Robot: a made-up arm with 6 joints.
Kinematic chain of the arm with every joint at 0, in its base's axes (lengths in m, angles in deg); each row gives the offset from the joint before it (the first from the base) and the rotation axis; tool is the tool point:
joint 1: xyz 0 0 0.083 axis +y
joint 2: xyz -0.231 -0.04 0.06 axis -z
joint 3: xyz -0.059 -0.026 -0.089 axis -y
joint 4: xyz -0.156 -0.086 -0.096 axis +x
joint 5: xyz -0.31 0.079 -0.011 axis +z
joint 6: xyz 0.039 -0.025 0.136 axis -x
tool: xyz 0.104 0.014 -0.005
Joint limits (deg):
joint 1: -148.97..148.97
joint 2: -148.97..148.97
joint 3: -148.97..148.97
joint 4: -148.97..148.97
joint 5: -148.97..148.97
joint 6: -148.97..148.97
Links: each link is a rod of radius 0.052 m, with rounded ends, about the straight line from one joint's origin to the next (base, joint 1, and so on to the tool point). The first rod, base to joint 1, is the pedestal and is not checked.
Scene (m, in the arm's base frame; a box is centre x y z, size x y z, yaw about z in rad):
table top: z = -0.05
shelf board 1: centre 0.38 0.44 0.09 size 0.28 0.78 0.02 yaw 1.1
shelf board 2: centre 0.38 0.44 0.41 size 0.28 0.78 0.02 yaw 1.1
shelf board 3: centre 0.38 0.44 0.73 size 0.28 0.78 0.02 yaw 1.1
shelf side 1: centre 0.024 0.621 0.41 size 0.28 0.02 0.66 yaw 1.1
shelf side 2: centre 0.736 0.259 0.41 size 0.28 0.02 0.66 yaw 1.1
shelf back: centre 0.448 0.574 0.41 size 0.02 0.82 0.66 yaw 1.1
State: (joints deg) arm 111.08 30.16 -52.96 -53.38 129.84 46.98
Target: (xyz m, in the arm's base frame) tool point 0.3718 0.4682 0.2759
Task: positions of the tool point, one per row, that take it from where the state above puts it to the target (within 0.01 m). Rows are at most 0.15 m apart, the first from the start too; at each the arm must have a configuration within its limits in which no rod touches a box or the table.
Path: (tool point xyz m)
1: 0.4687 0.2063 0.6004
2: 0.4075 0.1272 0.5833
3: 0.3999 0.0774 0.5342
4: 0.3856 0.0538 0.4748
5: 0.3649 0.0553 0.4141
6: 0.3381 0.0775 0.3597
7: 0.3065 0.1142 0.3168
8: 0.2722 0.1584 0.2884
9: 0.2377 0.2046 0.2759
10: 0.2533 0.2830 0.2555
11: 0.2669 0.3514 0.2490
12: 0.2871 0.4068 0.2546
13: 0.3211 0.4464 0.2663
14: 0.3718 0.4682 0.2759

